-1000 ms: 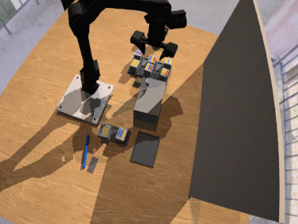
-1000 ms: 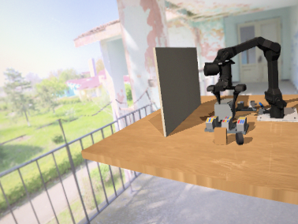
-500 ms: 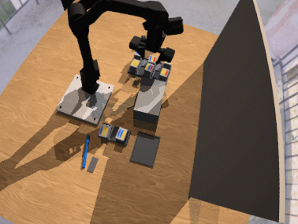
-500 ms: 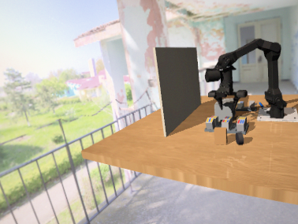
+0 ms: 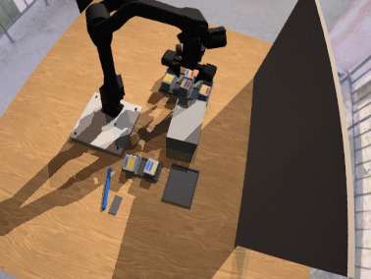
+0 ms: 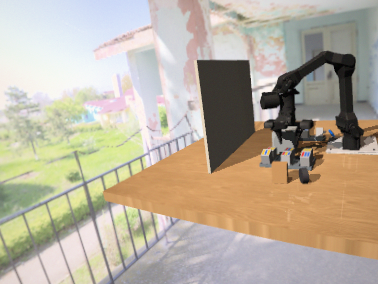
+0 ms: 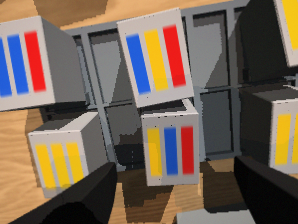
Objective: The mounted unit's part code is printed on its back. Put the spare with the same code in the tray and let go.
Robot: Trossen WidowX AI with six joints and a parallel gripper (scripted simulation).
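Right now the grey spare block is 3 cm below my gripper tip. From my gripper tip the other things lie so: dark grey tray 35 cm to the right, 15 cm ahead, 7 cm below; then grey mounted unit 15 cm to the right, 7 cm ahead, 2 cm below; then tall dark panel 32 cm ahead, 15 cm above, 11 cm to the right.
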